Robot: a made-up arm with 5 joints.
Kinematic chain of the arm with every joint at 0, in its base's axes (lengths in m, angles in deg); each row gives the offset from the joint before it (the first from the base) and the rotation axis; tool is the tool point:
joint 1: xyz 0 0 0.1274 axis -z
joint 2: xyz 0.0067 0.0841 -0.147 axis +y
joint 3: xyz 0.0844 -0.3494 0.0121 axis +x
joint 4: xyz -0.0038 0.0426 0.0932 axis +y
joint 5: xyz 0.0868 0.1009 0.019 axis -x
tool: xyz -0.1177 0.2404 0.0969
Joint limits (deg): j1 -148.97..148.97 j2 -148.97..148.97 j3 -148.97..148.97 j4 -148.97..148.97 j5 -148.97..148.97
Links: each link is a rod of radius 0.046 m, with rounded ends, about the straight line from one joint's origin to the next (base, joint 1, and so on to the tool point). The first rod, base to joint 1, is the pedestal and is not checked.
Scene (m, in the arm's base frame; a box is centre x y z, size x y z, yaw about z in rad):
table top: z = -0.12
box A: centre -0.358 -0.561 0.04 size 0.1 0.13 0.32 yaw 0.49
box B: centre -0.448 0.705 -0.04 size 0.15 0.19 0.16 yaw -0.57
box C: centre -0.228 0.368 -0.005 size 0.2 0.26 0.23 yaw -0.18
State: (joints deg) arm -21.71 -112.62 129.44 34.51 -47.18
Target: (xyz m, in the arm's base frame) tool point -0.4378 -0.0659 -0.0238
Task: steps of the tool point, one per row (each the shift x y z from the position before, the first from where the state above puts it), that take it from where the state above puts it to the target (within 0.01 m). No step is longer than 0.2 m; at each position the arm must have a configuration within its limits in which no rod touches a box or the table.
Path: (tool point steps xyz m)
1: -0.0916 0.0464 0.0813
2: -0.0618 0.0903 0.0581
3: -0.0179 0.1103 0.0177
4: 0.0203 0.0965 -0.0310
5: 0.0345 0.0551 -0.0731
6: -0.0819 -0.0495 0.0725
7: -0.1301 -0.0415 0.0376
8: -0.1615 -0.0047 -0.0183
9: -0.1527 0.0507 -0.0820
10: -0.0956 0.1026 -0.1321
11: 0.0168 0.0411 -0.0416
12: 0.0367 0.0408 -0.0440
13: 0.0557 0.0376 -0.0417

